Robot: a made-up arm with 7 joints.
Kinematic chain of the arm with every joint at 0, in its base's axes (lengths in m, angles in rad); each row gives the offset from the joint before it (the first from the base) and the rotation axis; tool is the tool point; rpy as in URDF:
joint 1: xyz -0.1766 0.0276 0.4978 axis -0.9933 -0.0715 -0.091
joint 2: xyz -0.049 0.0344 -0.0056 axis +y
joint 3: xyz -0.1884 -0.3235 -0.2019 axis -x
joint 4: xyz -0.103 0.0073 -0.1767 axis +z
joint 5: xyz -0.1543 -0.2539 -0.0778 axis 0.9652 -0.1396 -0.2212
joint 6: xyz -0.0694 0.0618 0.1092 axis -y
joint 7: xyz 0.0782 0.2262 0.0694 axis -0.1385 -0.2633 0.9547
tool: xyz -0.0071 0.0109 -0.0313 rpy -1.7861 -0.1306 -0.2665
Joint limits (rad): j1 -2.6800..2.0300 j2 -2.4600..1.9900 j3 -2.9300..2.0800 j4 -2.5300..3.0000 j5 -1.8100..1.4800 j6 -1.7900..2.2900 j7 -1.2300..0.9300
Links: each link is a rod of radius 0.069 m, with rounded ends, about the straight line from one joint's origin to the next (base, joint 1, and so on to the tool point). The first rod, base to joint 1, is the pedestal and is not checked.
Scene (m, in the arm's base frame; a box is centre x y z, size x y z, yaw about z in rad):
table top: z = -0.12
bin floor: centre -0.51 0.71 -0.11 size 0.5 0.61 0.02 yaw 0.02
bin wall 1: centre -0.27 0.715 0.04 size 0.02 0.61 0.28 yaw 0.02
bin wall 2: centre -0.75 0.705 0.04 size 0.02 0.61 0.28 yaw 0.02
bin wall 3: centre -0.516 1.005 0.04 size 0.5 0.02 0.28 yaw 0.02
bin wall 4: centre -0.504 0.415 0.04 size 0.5 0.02 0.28 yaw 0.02
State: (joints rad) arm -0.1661 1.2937 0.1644 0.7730 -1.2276 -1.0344 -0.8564
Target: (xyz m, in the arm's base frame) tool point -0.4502 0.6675 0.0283
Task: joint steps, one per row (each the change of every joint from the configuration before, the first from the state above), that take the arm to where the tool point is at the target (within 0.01 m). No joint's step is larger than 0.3 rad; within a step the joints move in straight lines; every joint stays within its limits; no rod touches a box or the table.
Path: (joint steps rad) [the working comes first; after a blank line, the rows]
Joints at the target: 2.0125 1.9900 -0.9997 -0.1590 -1.4689 -1.1513 -0.8556
Straight joint move there: clear.

1: 0.2723 0.0870 -0.1455 -0.1165 -0.0302 -0.0146 0.0001
2: 0.2723 0.0871 -0.1455 -0.1165 -0.0301 -0.0146 0.0001
3: 0.2724 0.0870 -0.1455 -0.1165 -0.0302 -0.0146 0.0001
4: 0.2723 0.0870 -0.1455 -0.1165 -0.0301 -0.0147 0.0001
5: 0.2723 0.0871 -0.1455 -0.1165 -0.0302 -0.0146 0.0001
6: 0.2723 0.0870 -0.1455 -0.1165 -0.0301 -0.0146 0.0001
7: 0.2724 0.0871 -0.1455 -0.1165 -0.0302 -0.0146 0.0001
8: 0.2723 0.0870 -0.1456 -0.1165 -0.0302 -0.0146 0.0001

